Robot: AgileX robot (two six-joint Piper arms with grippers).
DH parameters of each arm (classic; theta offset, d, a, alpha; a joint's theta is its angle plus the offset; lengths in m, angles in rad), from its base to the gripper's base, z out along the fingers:
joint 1: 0 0.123 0 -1.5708
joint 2: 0.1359 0 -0.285 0
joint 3: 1.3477 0 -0.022 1.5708
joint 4: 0 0.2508 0 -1.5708
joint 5: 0 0 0.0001 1.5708
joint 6: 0 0.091 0 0
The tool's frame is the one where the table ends.
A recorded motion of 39 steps. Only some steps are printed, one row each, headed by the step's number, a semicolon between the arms.
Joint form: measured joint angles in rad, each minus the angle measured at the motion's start. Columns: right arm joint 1, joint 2, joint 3, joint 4, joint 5, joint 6; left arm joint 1, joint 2, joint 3, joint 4, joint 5, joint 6.
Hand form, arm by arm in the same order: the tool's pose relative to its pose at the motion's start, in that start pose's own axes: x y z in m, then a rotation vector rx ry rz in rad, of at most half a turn. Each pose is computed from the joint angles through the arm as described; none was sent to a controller.
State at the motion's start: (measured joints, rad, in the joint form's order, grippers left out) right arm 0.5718 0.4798 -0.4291 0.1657 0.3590 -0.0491; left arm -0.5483 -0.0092 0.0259 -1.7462 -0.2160 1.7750
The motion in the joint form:
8: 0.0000 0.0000 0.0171 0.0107 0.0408 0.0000; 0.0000 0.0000 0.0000 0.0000 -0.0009 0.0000
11: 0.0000 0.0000 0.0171 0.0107 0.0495 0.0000; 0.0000 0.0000 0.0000 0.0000 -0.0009 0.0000
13: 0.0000 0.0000 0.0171 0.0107 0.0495 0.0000; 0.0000 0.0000 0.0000 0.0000 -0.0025 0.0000
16: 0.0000 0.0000 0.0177 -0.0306 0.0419 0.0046; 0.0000 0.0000 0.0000 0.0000 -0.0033 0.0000
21: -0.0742 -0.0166 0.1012 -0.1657 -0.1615 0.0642; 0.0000 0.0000 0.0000 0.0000 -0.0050 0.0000
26: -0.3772 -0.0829 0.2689 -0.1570 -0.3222 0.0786; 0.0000 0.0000 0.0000 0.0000 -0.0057 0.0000
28: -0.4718 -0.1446 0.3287 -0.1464 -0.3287 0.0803; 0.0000 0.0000 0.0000 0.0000 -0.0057 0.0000
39: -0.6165 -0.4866 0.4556 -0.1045 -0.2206 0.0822; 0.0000 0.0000 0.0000 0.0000 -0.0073 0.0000
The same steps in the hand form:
8: 0.0091 -0.0001 0.0016 -0.0041 0.0575 0.0110; 0.0000 0.0001 0.0000 -0.0009 0.0002 0.0000
11: 0.0099 -0.0001 0.0016 -0.0046 0.0662 0.0110; 0.0000 0.0001 0.0000 -0.0009 0.0002 0.0000
13: 0.0099 -0.0001 0.0016 -0.0046 0.0662 0.0110; 0.0000 0.0002 0.0000 -0.0024 0.0005 0.0000
16: 0.0095 -0.0016 0.0017 0.0110 0.0600 -0.0228; 0.0001 0.0003 0.0000 -0.0032 0.0007 0.0000
21: 0.0161 -0.0152 0.0058 0.1246 -0.0807 -0.0724; 0.0001 0.0004 0.0000 -0.0049 0.0010 0.0000
26: 0.0523 -0.0462 0.0007 0.4122 -0.1632 0.0236; 0.0001 0.0005 0.0000 -0.0056 0.0012 0.0000
28: 0.0687 -0.0521 -0.0056 0.5022 -0.1809 0.0577; 0.0001 0.0005 0.0000 -0.0056 0.0012 0.0000
39: 0.1065 -0.0477 -0.0252 0.6280 -0.3081 0.0996; 0.0001 0.0007 0.0000 -0.0071 0.0015 0.0000

